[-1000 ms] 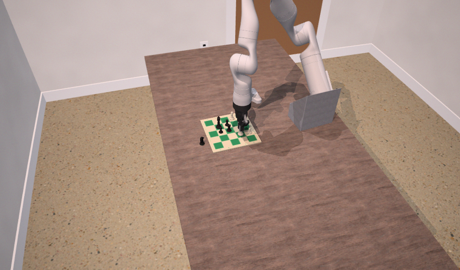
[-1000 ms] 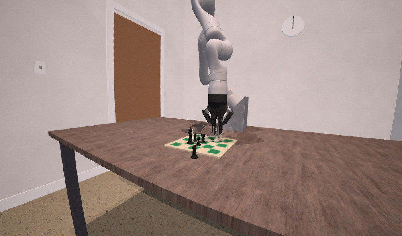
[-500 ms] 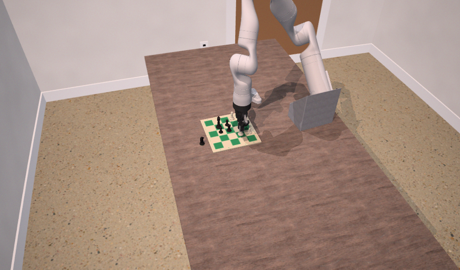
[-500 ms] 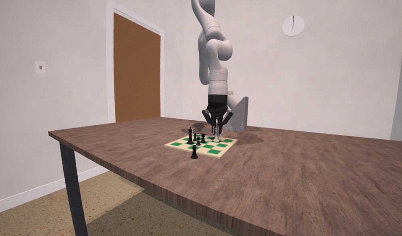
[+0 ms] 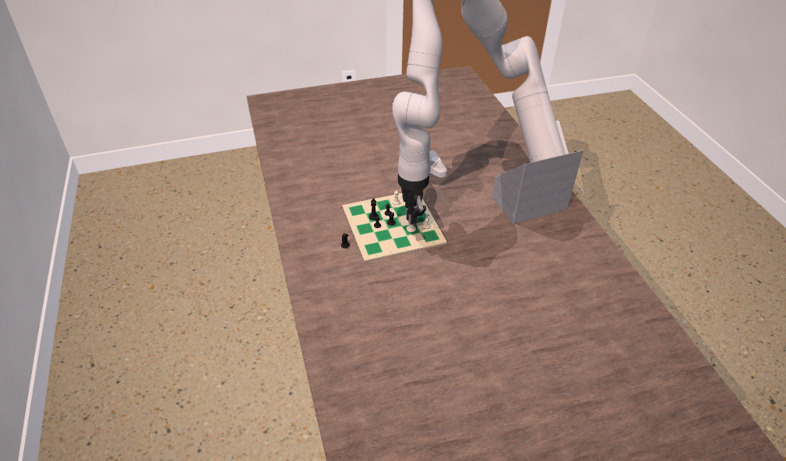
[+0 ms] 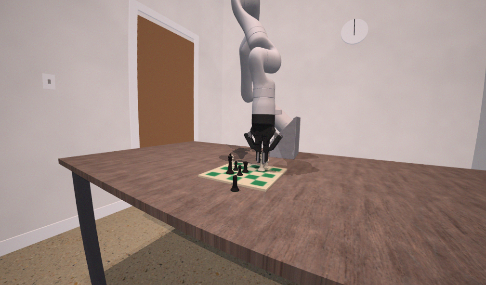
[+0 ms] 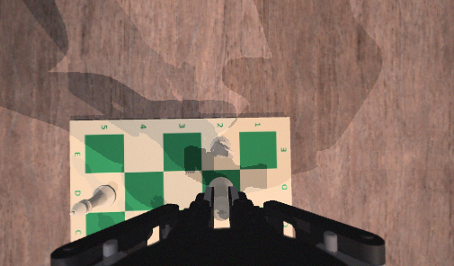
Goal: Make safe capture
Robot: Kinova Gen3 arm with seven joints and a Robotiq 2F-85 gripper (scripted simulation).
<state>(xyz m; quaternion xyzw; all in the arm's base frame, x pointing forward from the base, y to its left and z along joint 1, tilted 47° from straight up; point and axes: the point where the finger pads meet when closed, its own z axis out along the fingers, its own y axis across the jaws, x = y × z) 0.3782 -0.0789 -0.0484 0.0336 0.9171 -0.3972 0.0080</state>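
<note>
My gripper is now 4 cm short of the cream chessboard, 4 cm to the left of it and 5 cm above it. Also, from my hand: white pawn: 11 cm to the right, 3 cm below; then black king: 7 cm ahead, 8 cm to the right, 2 cm below.
</note>
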